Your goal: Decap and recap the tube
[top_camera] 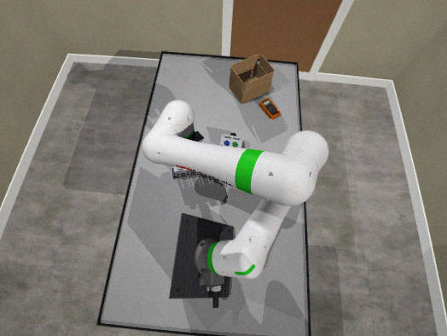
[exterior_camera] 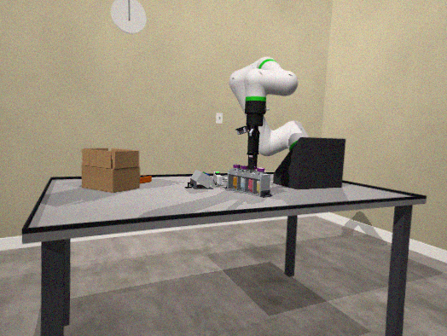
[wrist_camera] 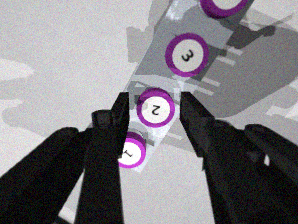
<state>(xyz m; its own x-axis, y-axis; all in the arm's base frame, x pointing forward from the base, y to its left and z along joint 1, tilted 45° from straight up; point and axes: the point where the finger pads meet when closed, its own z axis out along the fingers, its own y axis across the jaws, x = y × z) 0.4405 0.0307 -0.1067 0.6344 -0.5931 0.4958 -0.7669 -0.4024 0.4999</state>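
Now: the purple cap marked 2 30 mm below my hand. Round my hand: cap 1: 50 mm to the left, 30 mm below, 10 mm behind; cap 3: 50 mm to the right, 30 mm below, 10 mm ahead; cap 4: 100 mm to the right, 30 mm below, 20 mm ahead.
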